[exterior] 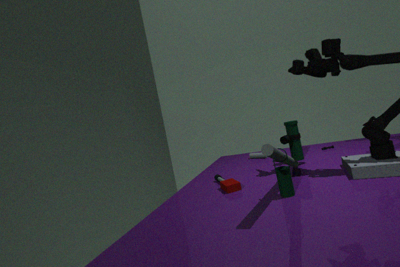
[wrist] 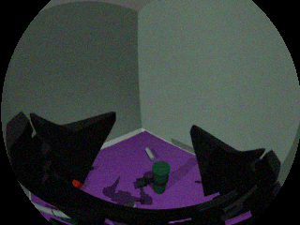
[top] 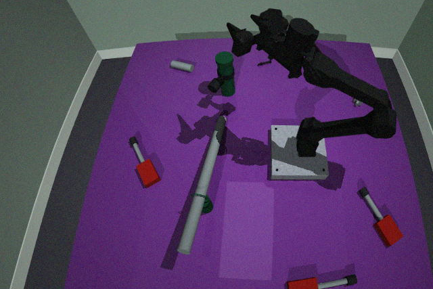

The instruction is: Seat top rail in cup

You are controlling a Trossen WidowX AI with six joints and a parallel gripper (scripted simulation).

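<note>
The dark rail-end cup lies 32 cm below my gripper tip, 10 cm ahead of it and 4 cm to the right of it. Round my gripper tip: short grey tube (43 cm below, 30 cm ahead, 25 cm to the right); then dark bolt (44 cm below, 27 cm to the right, 10 cm behind); then short green post (40 cm to the left, 34 cm below, 12 cm ahead).
</note>
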